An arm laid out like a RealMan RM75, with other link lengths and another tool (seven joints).
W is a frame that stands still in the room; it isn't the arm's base.
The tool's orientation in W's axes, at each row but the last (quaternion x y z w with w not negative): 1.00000 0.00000 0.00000 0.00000; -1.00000 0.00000 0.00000 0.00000; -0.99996 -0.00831 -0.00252 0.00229; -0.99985 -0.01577 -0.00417 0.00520; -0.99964 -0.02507 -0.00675 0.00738; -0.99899 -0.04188 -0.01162 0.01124; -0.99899 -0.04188 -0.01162 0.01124; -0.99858 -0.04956 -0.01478 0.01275; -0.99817 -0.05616 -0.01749 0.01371; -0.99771 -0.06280 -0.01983 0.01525; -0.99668 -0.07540 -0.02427 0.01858
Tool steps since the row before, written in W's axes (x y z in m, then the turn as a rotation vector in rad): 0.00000 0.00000 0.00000 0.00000 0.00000 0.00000; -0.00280 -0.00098 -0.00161 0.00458 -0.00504 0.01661; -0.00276 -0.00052 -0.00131 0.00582 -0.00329 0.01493; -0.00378 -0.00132 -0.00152 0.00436 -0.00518 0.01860; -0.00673 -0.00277 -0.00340 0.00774 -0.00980 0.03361; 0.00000 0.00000 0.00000 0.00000 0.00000 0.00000; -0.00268 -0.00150 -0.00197 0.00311 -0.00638 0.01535; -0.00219 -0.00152 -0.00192 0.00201 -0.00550 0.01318; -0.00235 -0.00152 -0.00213 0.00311 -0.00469 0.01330; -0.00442 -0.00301 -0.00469 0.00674 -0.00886 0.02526; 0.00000 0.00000 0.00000 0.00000 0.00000 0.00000
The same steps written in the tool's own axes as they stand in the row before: 0.00000 0.00000 0.00000 0.00000 0.00000 0.00000; -0.00280 0.00098 0.00161 0.00458 0.00504 -0.01661; -0.00277 0.00048 0.00129 0.00584 0.00332 -0.01492; -0.00383 0.00122 0.00148 0.00435 0.00512 -0.01862; -0.00691 0.00248 0.00327 0.00771 0.00969 -0.03365; 0.00000 0.00000 0.00000 0.00000 0.00000 0.00000; -0.00284 0.00131 0.00187 0.00294 0.00629 -0.01542; -0.00239 0.00134 0.00182 0.00186 0.00535 -0.01326; -0.00258 0.00130 0.00200 0.00305 0.00467 -0.01332; -0.00495 0.00256 0.00442 0.00662 0.00893 -0.02527; 0.00000 0.00000 0.00000 0.00000 0.00000 0.00000
